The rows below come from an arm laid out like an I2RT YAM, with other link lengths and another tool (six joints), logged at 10 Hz.
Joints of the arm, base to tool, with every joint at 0 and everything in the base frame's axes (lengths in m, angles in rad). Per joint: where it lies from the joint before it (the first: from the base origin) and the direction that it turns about. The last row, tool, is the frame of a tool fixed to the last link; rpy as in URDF.
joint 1: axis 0 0 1 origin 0 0 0.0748
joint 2: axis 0 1 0 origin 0.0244 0.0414 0.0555
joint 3: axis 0 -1 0 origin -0.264 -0.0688 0
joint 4: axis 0 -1 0 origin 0.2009 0.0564 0.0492
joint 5: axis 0 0 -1 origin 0.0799 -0.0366 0.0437
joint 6: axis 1 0 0 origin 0.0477 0 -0.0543
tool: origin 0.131 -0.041 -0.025 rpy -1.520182 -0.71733 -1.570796
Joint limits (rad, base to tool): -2.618..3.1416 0..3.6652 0..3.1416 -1.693..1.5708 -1.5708..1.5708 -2.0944..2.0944
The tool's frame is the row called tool.
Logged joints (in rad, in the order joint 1, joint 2, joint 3, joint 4, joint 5, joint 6), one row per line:
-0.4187, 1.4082, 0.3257, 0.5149, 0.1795, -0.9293
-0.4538, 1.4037, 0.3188, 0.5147, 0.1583, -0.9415
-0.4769, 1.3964, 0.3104, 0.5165, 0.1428, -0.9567
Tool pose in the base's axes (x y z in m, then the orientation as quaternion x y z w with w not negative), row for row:
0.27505, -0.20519, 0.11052, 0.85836, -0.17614, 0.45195, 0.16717
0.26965, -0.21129, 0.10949, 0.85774, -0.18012, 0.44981, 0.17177
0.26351, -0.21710, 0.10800, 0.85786, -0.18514, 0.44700, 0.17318
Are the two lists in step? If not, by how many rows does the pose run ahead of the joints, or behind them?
The pose runs 1 row behind the joints: the pose in row i belongs to the joints in row i - 1.
